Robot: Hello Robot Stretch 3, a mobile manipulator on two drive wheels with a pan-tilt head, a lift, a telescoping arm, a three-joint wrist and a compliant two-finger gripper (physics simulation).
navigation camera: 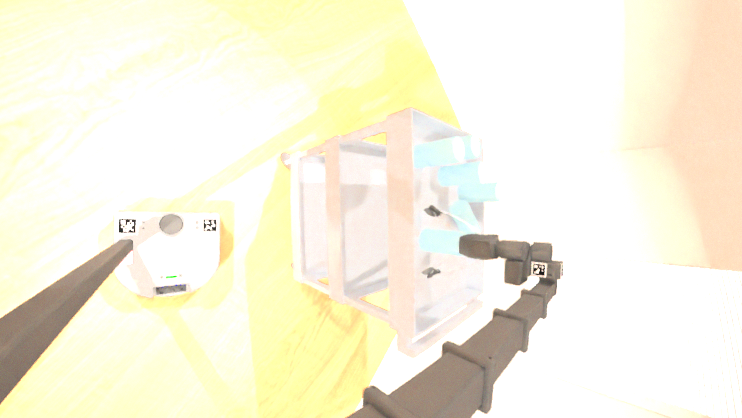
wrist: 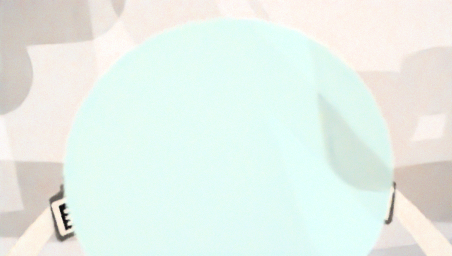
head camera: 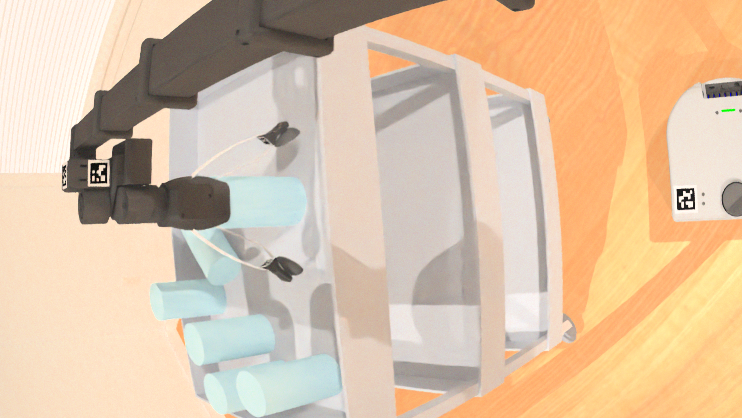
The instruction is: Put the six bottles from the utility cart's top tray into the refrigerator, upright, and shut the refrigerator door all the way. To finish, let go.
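Places are measured from the robot's base along level axes (x left, y back, z up), in centimetres.
Where they show: gripper, fingertip midpoint: [navigation camera: 424, 240] [head camera: 296, 201]; robot's base, origin of the base link: [navigation camera: 171, 223] [head camera: 734, 197].
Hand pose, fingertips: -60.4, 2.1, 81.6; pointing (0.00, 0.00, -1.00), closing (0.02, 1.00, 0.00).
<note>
Each offset is from my fingertips to the centre of the thing, as dx, dy, dz. Level surfaces: height alone.
My gripper [head camera: 281, 201] [navigation camera: 431, 241] [wrist: 223, 169] is open, its fingertips on either side of an upright pale-blue bottle {-3.9, +0.2, +5.0} [head camera: 270, 194] [navigation camera: 438, 241] [wrist: 225, 125]. Gaps show between both fingertips and that bottle in the head view. The bottle stands in the top tray of the utility cart [head camera: 355, 181] [navigation camera: 400, 207]; the gripper body hides its top in the head view. Beside it, another bottle {-24.5, -6.2, +1.3} [head camera: 215, 259] [navigation camera: 463, 215] is tipped over. Further bottles {-28.5, -16.5, +5.0} [head camera: 194, 299] {-14.0, -21.5, +5.0} [head camera: 233, 340] {+1.6, -25.6, +5.0} [head camera: 295, 384] stand upright towards one end of the tray, one {-9.2, -28.9, +5.0} [head camera: 220, 392] partly hidden. I cannot make out the refrigerator.
My telescoping arm [head camera: 207, 57] [navigation camera: 462, 373] passes over one end of the cart. The cart's lower trays [head camera: 420, 181] [navigation camera: 358, 207] are below the top one. My white base [head camera: 700, 150] [navigation camera: 171, 254] stands on the wooden floor {dz -81.5} [head camera: 597, 259], apart from the cart.
</note>
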